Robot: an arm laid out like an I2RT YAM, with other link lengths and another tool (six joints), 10 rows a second.
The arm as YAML. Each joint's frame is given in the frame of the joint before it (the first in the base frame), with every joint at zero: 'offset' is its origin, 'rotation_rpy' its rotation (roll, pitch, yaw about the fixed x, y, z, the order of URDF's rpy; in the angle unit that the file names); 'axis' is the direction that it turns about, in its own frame. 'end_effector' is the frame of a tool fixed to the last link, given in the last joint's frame.
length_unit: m
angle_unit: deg
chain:
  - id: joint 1
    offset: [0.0, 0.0, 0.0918]
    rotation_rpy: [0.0, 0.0, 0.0]
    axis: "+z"
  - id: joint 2
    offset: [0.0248, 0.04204, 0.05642]
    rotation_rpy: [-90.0, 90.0, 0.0]
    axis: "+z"
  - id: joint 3
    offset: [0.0, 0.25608, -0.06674]
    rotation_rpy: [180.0, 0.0, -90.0]
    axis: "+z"
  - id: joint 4
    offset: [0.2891, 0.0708, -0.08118]
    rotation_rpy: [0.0, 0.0, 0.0]
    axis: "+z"
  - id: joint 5
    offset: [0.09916, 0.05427, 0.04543]
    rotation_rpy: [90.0, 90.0, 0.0]
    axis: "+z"
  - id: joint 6
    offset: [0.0, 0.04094, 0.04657]
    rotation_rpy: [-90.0, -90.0, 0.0]
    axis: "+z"
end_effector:
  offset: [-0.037, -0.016, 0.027]
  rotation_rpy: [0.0, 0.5, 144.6]
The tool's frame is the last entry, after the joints.
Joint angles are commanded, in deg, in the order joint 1, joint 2, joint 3, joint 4, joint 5, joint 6. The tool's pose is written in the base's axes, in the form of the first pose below.
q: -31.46, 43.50, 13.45, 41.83, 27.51, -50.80
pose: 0.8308 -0.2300 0.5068 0.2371; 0.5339 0.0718 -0.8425 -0.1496; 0.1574 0.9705 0.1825 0.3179; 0 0 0 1
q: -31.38, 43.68, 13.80, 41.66, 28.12, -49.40
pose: 0.8295 -0.2509 0.4989 0.2366; 0.5276 0.0594 -0.8474 -0.1506; 0.1830 0.9662 0.1817 0.3196; 0 0 0 1
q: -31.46, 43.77, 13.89, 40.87, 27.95, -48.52
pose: 0.8271 -0.2521 0.5023 0.2372; 0.5284 0.0446 -0.8478 -0.1518; 0.1913 0.9667 0.1701 0.3180; 0 0 0 1
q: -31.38, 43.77, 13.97, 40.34, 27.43, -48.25
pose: 0.8219 -0.2491 0.5123 0.2383; 0.5366 0.0369 -0.8430 -0.1514; 0.1911 0.9678 0.1640 0.3173; 0 0 0 1
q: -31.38, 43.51, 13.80, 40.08, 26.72, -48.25
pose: 0.8160 -0.2459 0.5231 0.2385; 0.5467 0.0343 -0.8366 -0.1506; 0.1878 0.9687 0.1624 0.3164; 0 0 0 1
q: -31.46, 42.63, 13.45, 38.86, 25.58, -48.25
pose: 0.8081 -0.2348 0.5402 0.2383; 0.5609 0.0267 -0.8275 -0.1493; 0.1799 0.9717 0.1532 0.3144; 0 0 0 1
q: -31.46, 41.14, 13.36, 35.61, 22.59, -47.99
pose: 0.7826 -0.2083 0.5866 0.2403; 0.6002 0.0028 -0.7998 -0.1465; 0.1649 0.9781 0.1272 0.3115; 0 0 0 1
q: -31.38, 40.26, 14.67, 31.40, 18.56, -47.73
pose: 0.7425 -0.1772 0.6459 0.2453; 0.6528 -0.0248 -0.7572 -0.1436; 0.1501 0.9839 0.0973 0.3140; 0 0 0 1
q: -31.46, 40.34, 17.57, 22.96, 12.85, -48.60
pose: 0.6881 -0.0758 0.7216 0.2563; 0.7179 -0.0731 -0.6923 -0.1419; 0.1052 0.9944 0.0042 0.3121; 0 0 0 1
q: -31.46, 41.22, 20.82, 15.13, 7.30, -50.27
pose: 0.6229 0.0309 0.7817 0.2666; 0.7796 -0.1067 -0.6171 -0.1391; 0.0643 0.9938 -0.0905 0.3105; 0 0 0 1
